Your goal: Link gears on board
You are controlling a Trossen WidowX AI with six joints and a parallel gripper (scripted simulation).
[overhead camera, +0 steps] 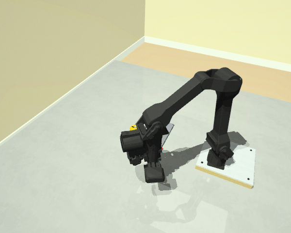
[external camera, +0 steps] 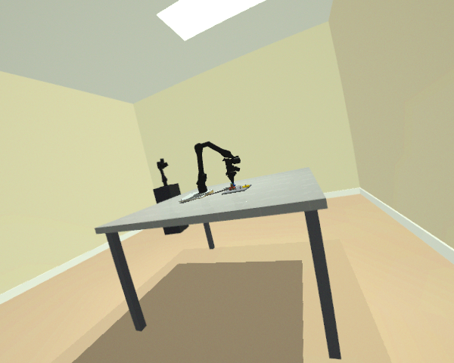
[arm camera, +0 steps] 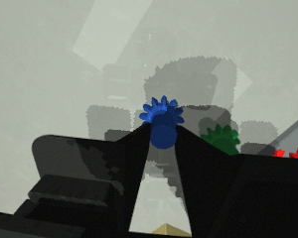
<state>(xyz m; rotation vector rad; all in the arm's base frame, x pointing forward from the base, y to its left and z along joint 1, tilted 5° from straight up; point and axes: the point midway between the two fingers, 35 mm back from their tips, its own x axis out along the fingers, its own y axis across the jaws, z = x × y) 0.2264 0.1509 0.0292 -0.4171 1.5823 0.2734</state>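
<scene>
My gripper tip is 40 mm short of the brown gear, 220 mm to the left of it and 10 mm above it. Round my gripper tip: blue gear: 10 mm below; green gear: 70 mm to the right, 20 mm below; red arrow: 20 mm ahead, 140 mm to the right, 20 mm below.
</scene>
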